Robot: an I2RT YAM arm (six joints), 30 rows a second.
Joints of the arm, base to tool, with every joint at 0 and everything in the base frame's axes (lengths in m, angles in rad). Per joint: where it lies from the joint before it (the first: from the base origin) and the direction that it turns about. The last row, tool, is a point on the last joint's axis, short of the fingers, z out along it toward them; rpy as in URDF.
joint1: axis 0 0 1 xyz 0 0 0.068
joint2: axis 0 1 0 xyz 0.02 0.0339 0.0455
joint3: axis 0 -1 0 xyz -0.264 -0.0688 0
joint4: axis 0 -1 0 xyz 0.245 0.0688 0.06
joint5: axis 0 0 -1 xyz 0.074 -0.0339 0.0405
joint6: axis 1 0 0 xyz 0.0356 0 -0.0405
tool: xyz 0 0 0 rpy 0 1.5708 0
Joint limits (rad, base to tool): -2.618..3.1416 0..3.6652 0..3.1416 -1.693..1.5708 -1.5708..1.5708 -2.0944..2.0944
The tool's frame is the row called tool.
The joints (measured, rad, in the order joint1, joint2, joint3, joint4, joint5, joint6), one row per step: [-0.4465, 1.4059, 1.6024, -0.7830, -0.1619, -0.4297]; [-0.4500, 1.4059, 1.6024, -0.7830, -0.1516, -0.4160]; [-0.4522, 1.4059, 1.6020, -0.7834, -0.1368, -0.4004]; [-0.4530, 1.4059, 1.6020, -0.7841, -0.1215, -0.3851]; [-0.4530, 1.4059, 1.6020, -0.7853, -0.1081, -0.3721]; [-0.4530, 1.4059, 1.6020, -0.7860, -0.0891, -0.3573]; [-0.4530, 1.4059, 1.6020, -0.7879, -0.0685, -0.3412]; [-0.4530, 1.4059, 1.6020, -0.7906, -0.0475, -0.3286]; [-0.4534, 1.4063, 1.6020, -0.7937, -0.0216, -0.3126]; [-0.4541, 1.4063, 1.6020, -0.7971, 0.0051, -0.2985]
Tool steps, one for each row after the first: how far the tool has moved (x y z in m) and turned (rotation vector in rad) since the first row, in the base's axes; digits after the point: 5 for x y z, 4 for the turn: [-0.00055, -0.00129, -0.00003, 0.0059, -0.0005, -0.0196]; [-0.00100, -0.00238, -0.00024, 0.0115, 0.0002, -0.0426]; [-0.00132, -0.00308, -0.00034, 0.0163, 0.0008, -0.0646]; [-0.00155, -0.00350, -0.00048, 0.0205, 0.0017, -0.0829]; [-0.00183, -0.00411, -0.00058, 0.0229, 0.0028, -0.1069]; [-0.00221, -0.00474, -0.00079, 0.0259, 0.0047, -0.1330]; [-0.00266, -0.00535, -0.00105, 0.0260, 0.0080, -0.1575]; [-0.00315, -0.00627, -0.00146, 0.0264, 0.0119, -0.1883]; [-0.00384, -0.00722, -0.00178, 0.0246, 0.0160, -0.2191]
